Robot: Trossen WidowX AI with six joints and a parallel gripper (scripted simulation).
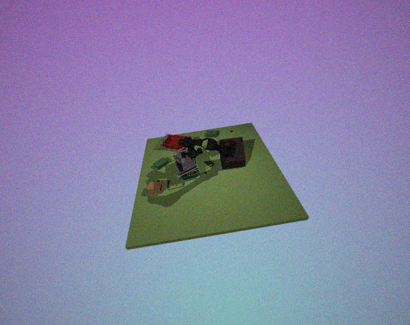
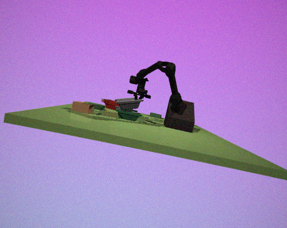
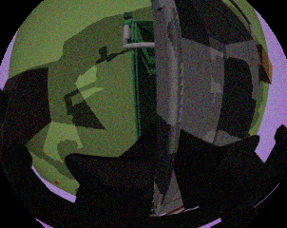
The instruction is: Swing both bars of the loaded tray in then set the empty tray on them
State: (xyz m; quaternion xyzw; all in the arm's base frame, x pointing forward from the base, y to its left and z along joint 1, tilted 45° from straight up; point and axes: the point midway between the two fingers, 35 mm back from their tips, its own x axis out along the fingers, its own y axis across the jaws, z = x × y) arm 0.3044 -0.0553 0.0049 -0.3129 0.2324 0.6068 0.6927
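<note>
The grey tray lies 80 mm ahead of my gripper tip and 10 mm above it. Also, from my gripper tip: tan block 370 mm ahead, 160 mm to the left, 90 mm below.
</note>
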